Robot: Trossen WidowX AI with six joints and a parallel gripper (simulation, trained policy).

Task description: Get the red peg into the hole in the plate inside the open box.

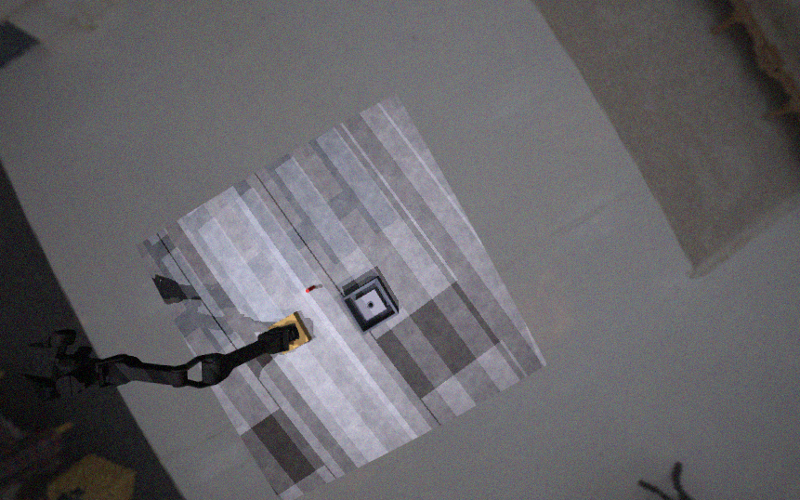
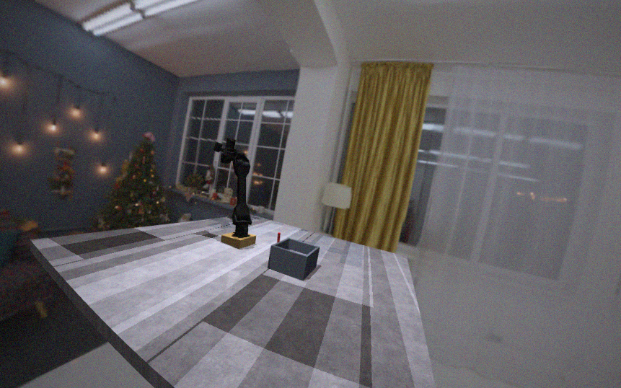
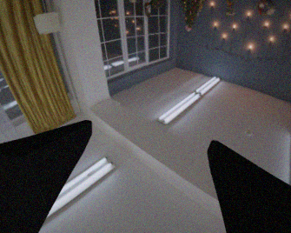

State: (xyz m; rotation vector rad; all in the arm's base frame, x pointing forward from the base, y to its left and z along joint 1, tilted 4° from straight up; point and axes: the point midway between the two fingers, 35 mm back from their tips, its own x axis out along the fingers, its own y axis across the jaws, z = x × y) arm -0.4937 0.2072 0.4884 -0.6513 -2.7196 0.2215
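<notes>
Right now the red peg is 690 mm ahead of my gripper tip, 470 mm below it and 60 mm to the right of it. Also, from my gripper tip: dark grey box (900 mm ahead, 480 mm below, 190 mm to the right); plate (900 mm ahead, 460 mm below, 190 mm to the right).
</notes>
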